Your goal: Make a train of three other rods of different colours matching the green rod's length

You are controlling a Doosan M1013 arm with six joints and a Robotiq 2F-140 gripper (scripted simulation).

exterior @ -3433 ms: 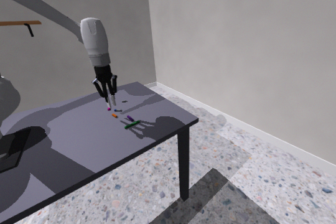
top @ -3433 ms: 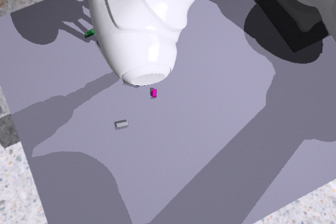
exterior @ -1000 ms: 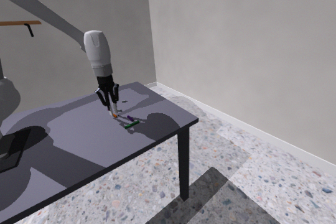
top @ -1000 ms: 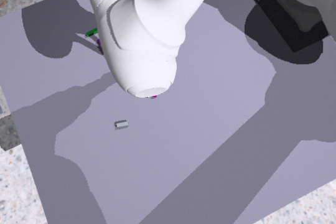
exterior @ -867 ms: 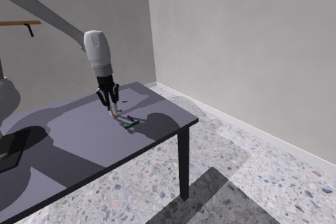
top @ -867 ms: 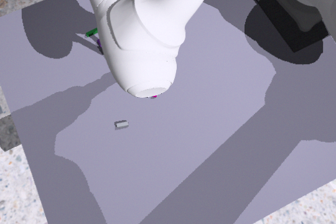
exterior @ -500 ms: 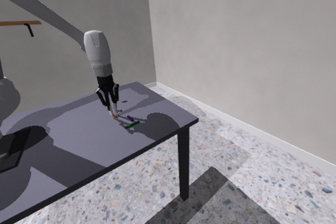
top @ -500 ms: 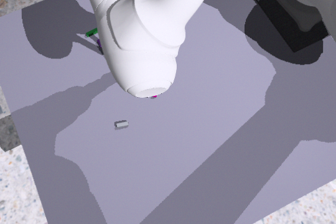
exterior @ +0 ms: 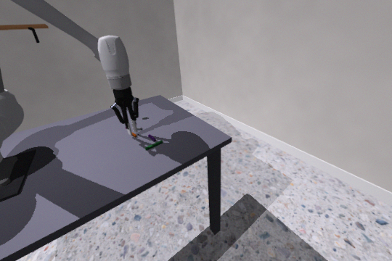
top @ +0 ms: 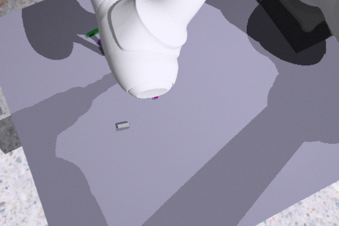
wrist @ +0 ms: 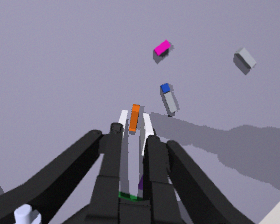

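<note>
Now: hand 5 cm above the orange rod. The rest, counted from my hand: magenta rod: 11 cm to the left, 5 cm below; then blue rod: 3 cm ahead, 6 cm to the left, 5 cm below; then purple rod: 6 cm ahead, 9 cm to the right, 5 cm below.
</note>
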